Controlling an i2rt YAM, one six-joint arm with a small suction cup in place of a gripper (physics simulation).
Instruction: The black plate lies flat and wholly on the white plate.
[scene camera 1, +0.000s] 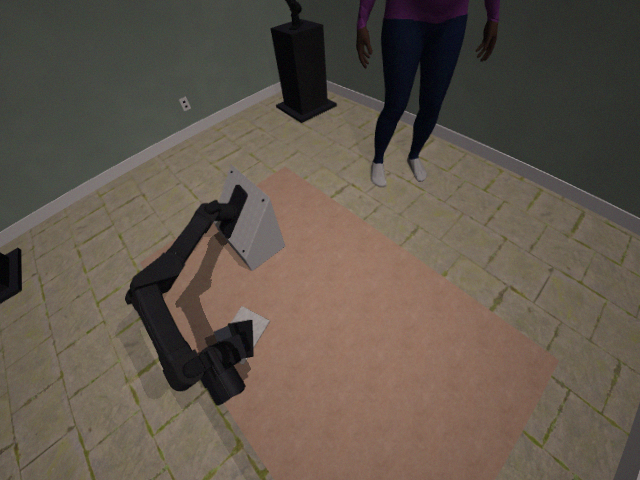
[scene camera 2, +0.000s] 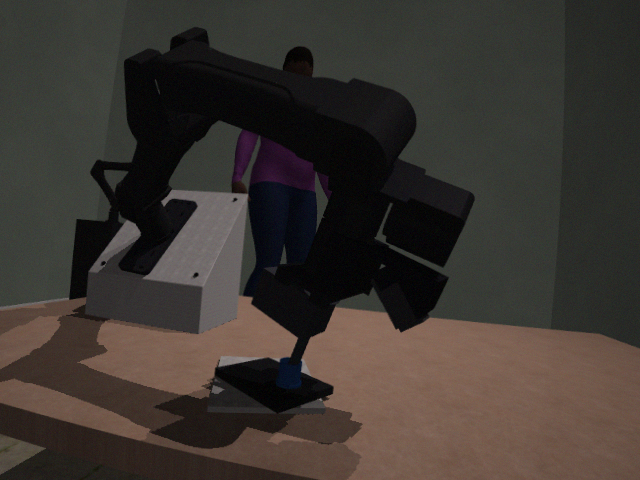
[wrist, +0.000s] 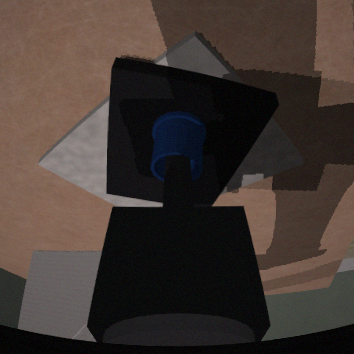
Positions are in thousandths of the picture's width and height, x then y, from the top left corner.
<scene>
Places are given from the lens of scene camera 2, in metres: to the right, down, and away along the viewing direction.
suction cup (scene camera 2: 452, 782): -0.03, 0.15, 0.38
black plate (scene camera 2: 402, 789): -0.07, 0.16, 0.40
</scene>
